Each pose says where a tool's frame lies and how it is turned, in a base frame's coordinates. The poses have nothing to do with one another.
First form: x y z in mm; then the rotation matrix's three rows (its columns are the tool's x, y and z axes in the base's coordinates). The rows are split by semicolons.
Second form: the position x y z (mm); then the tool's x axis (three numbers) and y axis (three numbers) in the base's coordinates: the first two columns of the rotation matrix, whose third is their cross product. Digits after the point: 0 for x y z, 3 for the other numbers.
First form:
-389, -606, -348; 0.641, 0.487, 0.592; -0.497, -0.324, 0.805; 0.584, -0.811, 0.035
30, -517, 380; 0.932, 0.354, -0.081; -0.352, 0.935, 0.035; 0.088, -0.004, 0.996
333, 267, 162; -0.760, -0.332, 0.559; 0.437, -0.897, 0.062; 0.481, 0.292, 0.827
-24, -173, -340; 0.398, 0.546, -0.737; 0.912, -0.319, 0.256; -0.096, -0.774, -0.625
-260, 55, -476; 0.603, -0.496, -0.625; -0.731, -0.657, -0.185; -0.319, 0.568, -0.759
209, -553, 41; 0.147, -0.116, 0.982; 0.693, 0.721, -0.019; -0.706, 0.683, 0.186
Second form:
-389, -606, -348, 0.641, -0.497, 0.584, 0.487, -0.324, -0.811
30, -517, 380, 0.932, -0.352, 0.088, 0.354, 0.935, -0.004
333, 267, 162, -0.760, 0.437, 0.481, -0.332, -0.897, 0.292
-24, -173, -340, 0.398, 0.912, -0.096, 0.546, -0.319, -0.774
-260, 55, -476, 0.603, -0.731, -0.319, -0.496, -0.657, 0.568
209, -553, 41, 0.147, 0.693, -0.706, -0.116, 0.721, 0.683

